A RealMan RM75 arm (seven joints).
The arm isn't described. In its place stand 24 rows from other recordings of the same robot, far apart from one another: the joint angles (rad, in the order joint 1, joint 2, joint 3, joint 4, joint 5, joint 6, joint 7), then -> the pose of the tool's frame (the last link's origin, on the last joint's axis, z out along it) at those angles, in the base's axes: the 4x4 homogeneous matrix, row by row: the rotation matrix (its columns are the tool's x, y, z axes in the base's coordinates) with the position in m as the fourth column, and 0 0 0 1 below.
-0.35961, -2.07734, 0.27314, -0.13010, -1.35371, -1.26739, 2.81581 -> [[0.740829, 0.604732, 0.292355, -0.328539], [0.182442, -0.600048, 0.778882, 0.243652], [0.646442, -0.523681, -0.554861, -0.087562], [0, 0, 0, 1]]
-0.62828, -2.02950, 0.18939, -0.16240, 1.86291, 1.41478, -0.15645 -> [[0.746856, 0.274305, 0.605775, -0.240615], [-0.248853, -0.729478, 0.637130, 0.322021], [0.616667, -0.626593, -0.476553, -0.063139], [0, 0, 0, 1]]
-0.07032, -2.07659, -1.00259, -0.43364, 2.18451, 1.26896, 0.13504 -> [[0.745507, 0.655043, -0.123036, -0.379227], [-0.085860, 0.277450, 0.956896, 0.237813], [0.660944, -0.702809, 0.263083, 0.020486], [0, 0, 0, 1]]
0.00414, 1.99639, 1.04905, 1.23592, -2.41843, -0.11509, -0.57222 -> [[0.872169, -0.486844, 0.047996, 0.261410], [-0.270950, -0.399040, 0.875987, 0.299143], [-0.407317, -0.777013, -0.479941, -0.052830], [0, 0, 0, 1]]
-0.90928, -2.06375, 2.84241, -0.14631, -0.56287, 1.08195, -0.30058 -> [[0.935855, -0.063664, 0.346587, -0.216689], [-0.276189, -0.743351, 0.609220, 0.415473], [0.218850, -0.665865, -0.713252, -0.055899], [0, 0, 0, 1]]
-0.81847, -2.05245, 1.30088, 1.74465, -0.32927, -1.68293, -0.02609 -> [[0.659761, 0.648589, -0.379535, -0.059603], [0.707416, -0.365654, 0.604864, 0.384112], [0.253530, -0.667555, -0.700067, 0.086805], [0, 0, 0, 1]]
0.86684, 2.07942, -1.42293, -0.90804, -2.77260, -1.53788, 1.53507 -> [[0.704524, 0.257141, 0.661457, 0.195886], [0.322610, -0.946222, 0.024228, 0.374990], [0.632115, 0.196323, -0.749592, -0.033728], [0, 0, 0, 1]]
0.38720, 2.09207, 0.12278, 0.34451, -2.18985, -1.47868, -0.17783 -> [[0.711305, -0.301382, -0.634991, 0.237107], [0.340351, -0.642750, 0.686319, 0.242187], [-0.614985, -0.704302, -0.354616, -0.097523], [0, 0, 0, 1]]
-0.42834, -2.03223, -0.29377, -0.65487, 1.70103, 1.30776, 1.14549 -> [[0.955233, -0.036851, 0.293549, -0.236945], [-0.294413, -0.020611, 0.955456, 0.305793], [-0.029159, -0.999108, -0.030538, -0.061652], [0, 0, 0, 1]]
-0.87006, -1.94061, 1.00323, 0.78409, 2.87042, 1.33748, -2.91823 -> [[0.256074, 0.759567, -0.597900, -0.252389], [0.956251, -0.108537, 0.271668, 0.430190], [0.141456, -0.641310, -0.754130, 0.059967], [0, 0, 0, 1]]
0.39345, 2.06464, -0.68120, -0.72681, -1.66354, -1.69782, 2.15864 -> [[0.097554, -0.787253, -0.608865, 0.261904], [-0.751247, -0.459518, 0.473783, 0.308477], [-0.652771, 0.411189, -0.636249, 0.048592], [0, 0, 0, 1]]
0.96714, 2.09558, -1.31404, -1.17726, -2.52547, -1.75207, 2.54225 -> [[0.804205, -0.440967, 0.398500, 0.082280], [-0.489782, -0.871514, 0.024031, 0.370030], [0.336701, -0.214504, -0.916854, -0.017511], [0, 0, 0, 1]]
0.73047, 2.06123, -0.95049, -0.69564, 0.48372, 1.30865, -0.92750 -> [[0.609184, -0.709379, 0.354510, 0.279558], [-0.783726, -0.606804, 0.132519, 0.370795], [0.121112, -0.358567, -0.925614, -0.020285], [0, 0, 0, 1]]
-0.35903, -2.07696, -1.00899, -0.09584, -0.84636, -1.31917, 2.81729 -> [[0.573926, 0.816571, 0.061815, -0.361056], [-0.148069, 0.029237, 0.988545, 0.299359], [0.805409, -0.576505, 0.137689, 0.025503], [0, 0, 0, 1]]
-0.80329, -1.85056, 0.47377, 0.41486, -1.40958, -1.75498, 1.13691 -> [[0.300240, 0.600337, 0.741250, -0.179006], [0.613447, -0.716605, 0.331903, 0.399570], [0.730437, 0.355067, -0.583429, 0.105121], [0, 0, 0, 1]]
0.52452, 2.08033, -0.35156, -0.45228, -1.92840, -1.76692, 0.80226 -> [[0.699720, -0.240146, -0.672846, 0.259821], [0.130095, -0.883234, 0.450526, 0.307773], [-0.702472, -0.402776, -0.586775, 0.014218], [0, 0, 0, 1]]
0.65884, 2.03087, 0.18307, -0.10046, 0.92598, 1.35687, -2.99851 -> [[0.867307, -0.107720, -0.485979, 0.269041], [0.330928, -0.604528, 0.724591, 0.361979], [-0.371841, -0.789267, -0.488664, -0.017752], [0, 0, 0, 1]]
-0.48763, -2.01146, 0.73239, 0.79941, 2.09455, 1.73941, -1.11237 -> [[0.948219, 0.076843, 0.308180, -0.272176], [0.013072, -0.978912, 0.203865, 0.311193], [0.317347, -0.189280, -0.929228, 0.036310], [0, 0, 0, 1]]
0.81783, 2.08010, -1.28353, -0.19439, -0.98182, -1.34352, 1.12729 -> [[0.544940, -0.454325, -0.704719, 0.149816], [-0.238081, -0.889726, 0.389494, 0.381127], [-0.803964, -0.044470, -0.593013, -0.060138], [0, 0, 0, 1]]
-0.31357, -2.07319, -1.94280, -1.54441, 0.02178, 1.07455, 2.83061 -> [[0.307923, 0.645680, -0.698771, -0.293295], [0.618534, 0.422204, 0.662691, 0.363498], [0.722911, -0.636271, -0.269369, 0.142649], [0, 0, 0, 1]]
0.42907, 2.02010, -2.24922, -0.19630, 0.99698, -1.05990, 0.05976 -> [[0.736663, -0.675545, 0.031099, 0.359456], [-0.003208, 0.042496, 0.999092, 0.341338], [-0.676252, -0.736094, 0.029138, 0.020893], [0, 0, 0, 1]]
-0.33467, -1.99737, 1.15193, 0.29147, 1.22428, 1.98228, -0.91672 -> [[0.445880, 0.264516, 0.855115, -0.261435], [0.090277, -0.963755, 0.251049, 0.228254], [0.890528, -0.034740, -0.453599, 0.008382], [0, 0, 0, 1]]
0.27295, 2.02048, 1.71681, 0.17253, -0.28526, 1.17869, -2.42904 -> [[0.487465, -0.865305, -0.116725, 0.377204], [-0.124766, -0.201342, 0.971543, 0.287240], [-0.864182, -0.459030, -0.206108, 0.014338], [0, 0, 0, 1]]
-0.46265, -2.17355, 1.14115, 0.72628, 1.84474, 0.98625, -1.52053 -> [[0.815515, 0.560683, 0.143422, -0.256690], [0.427787, -0.750913, 0.503118, 0.352454], [0.389787, -0.348946, -0.852234, -0.068506], [0, 0, 0, 1]]
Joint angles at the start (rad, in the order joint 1, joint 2, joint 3, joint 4, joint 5, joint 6, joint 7):
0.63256 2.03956 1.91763 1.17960 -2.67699 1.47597 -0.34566
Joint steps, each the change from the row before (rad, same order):
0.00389 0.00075 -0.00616 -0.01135 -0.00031 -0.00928 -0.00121
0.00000 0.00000 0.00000 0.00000 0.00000 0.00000 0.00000
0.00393 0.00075 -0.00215 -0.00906 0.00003 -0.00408 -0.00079
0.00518 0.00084 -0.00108 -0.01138 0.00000 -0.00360 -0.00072
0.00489 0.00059 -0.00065 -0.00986 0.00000 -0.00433 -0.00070
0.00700 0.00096 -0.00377 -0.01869 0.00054 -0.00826 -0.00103
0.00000 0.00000 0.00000 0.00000 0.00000 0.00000 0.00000
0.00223 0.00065 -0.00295 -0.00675 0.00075 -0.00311 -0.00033
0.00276 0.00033 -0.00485 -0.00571 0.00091 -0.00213 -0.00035
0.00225 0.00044 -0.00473 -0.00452 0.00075 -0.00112 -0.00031
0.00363 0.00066 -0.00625 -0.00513 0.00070 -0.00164 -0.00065
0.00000 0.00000 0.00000 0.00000 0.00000 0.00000 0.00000
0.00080 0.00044 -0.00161 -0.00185 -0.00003 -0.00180 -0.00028
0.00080 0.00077 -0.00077 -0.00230 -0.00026 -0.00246 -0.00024
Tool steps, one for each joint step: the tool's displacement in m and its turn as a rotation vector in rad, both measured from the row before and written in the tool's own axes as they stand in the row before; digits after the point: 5 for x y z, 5 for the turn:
-0.00058 0.00096 0.00233 0.00061 0.00210 -0.00480
0.00000 0.00000 0.00000 0.00000 0.00000 0.00000
-0.00038 0.00078 0.00154 -0.00140 0.00294 -0.00196
-0.00038 0.00083 0.00174 -0.00235 0.00421 -0.00101
-0.00065 0.00064 0.00139 -0.00149 0.00214 -0.00104
-0.00034 0.00114 0.00310 -0.00266 0.00632 -0.00187
0.00000 0.00000 0.00000 0.00000 0.00000 0.00000
0.00000 0.00076 0.00136 -0.00142 0.00297 -0.00170
-0.00022 0.00110 0.00117 -0.00095 0.00356 -0.00418
-0.00009 0.00110 0.00103 -0.00096 0.00377 -0.00417
-0.00052 0.00159 0.00113 -0.00074 0.00388 -0.00672
0.00000 0.00000 0.00000 0.00000 0.00000 0.00000
-0.00016 0.00037 0.00047 0.00008 0.00034 -0.00156
-0.00017 0.00032 0.00056 -0.00007 -0.00018 -0.00068

